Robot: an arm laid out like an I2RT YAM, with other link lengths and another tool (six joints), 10 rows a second.
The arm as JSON. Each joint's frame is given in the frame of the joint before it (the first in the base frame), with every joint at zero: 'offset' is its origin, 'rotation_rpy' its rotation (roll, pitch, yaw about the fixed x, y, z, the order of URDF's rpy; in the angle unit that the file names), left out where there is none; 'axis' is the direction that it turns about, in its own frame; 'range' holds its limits. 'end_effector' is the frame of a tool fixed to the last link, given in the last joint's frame.
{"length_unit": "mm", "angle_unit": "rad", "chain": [
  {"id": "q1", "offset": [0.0, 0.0, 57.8], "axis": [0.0, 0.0, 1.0], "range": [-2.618, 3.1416]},
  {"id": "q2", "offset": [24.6, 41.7, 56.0], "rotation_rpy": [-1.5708, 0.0, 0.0], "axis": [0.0, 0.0, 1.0], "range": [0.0, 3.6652]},
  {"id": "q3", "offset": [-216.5, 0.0, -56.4], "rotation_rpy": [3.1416, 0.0, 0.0], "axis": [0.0, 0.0, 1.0], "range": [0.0, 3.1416]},
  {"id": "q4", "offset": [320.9, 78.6, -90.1], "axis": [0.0, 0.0, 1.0], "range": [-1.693, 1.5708]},
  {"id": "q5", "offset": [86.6, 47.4, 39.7], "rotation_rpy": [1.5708, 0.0, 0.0], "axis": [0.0, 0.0, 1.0], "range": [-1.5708, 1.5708]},
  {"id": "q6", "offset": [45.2, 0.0, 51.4], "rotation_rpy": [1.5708, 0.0, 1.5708], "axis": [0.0, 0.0, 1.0], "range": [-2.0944, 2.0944]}
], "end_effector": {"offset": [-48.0, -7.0, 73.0], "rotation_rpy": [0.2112, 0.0, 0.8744]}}
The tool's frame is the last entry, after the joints.
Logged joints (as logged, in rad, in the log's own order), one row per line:
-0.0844, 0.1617, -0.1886, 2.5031, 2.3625, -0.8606
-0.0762, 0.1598, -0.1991, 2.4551, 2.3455, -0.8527
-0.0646, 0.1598, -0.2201, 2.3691, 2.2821, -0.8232
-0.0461, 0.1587, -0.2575, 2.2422, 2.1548, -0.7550
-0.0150, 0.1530, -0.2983, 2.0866, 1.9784, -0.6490
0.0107, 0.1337, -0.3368, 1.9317, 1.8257, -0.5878
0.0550, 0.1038, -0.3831, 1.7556, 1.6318, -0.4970
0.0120, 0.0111, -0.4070, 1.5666, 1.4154, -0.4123
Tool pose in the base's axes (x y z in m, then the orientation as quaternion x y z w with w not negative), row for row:
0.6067, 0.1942, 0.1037, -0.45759, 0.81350, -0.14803, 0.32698
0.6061, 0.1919, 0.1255, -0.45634, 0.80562, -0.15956, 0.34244
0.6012, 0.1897, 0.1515, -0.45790, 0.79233, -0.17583, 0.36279
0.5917, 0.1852, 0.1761, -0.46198, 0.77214, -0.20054, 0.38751
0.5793, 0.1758, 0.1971, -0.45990, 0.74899, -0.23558, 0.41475
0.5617, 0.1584, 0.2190, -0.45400, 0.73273, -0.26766, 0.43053
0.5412, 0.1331, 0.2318, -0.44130, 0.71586, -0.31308, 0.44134
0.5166, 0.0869, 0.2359, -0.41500, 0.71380, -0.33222, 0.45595
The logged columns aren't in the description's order. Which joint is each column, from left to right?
Columns, left to right: q5, q1, q6, q2, q3, q4.
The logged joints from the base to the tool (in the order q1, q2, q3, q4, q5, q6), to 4 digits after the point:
0.1617, 2.5031, 2.3625, -0.8606, -0.0844, -0.1886
0.1598, 2.4551, 2.3455, -0.8527, -0.0762, -0.1991
0.1598, 2.3691, 2.2821, -0.8232, -0.0646, -0.2201
0.1587, 2.2422, 2.1548, -0.7550, -0.0461, -0.2575
0.1530, 2.0866, 1.9784, -0.6490, -0.0150, -0.2983
0.1337, 1.9317, 1.8257, -0.5878, 0.0107, -0.3368
0.1038, 1.7556, 1.6318, -0.4970, 0.0550, -0.3831
0.0111, 1.5666, 1.4154, -0.4123, 0.0120, -0.4070

